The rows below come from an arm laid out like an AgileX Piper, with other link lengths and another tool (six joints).
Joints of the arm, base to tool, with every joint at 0 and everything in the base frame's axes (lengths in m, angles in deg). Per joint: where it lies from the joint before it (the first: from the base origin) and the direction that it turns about. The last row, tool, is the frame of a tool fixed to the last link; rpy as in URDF.
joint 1: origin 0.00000 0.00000 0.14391 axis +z
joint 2: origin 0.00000 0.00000 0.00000 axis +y
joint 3: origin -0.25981 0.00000 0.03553 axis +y
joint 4: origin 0.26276 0.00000 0.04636 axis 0.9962 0 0.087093
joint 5: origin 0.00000 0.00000 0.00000 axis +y
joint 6: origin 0.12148 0.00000 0.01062 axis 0.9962 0 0.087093
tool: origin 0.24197 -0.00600 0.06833 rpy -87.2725 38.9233 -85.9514
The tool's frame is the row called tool.
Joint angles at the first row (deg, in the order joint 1, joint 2, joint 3, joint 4, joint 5, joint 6):
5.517 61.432 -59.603 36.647 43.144 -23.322
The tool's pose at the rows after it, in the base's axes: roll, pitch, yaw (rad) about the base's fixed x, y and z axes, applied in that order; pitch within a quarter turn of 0, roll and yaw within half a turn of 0; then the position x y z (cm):
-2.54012 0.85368 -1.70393 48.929 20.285 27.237
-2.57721 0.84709 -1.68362 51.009 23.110 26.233
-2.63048 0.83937 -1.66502 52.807 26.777 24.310
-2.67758 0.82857 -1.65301 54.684 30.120 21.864
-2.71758 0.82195 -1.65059 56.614 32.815 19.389
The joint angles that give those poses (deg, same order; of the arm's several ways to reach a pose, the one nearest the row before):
6.431 68.826 -65.023 38.598 42.911 -24.178
9.167 76.541 -70.969 38.828 42.678 -24.500
12.439 84.997 -77.300 39.089 42.686 -24.638
15.186 93.567 -83.742 39.189 42.484 -24.767
17.028 101.730 -90.315 39.388 42.483 -24.769

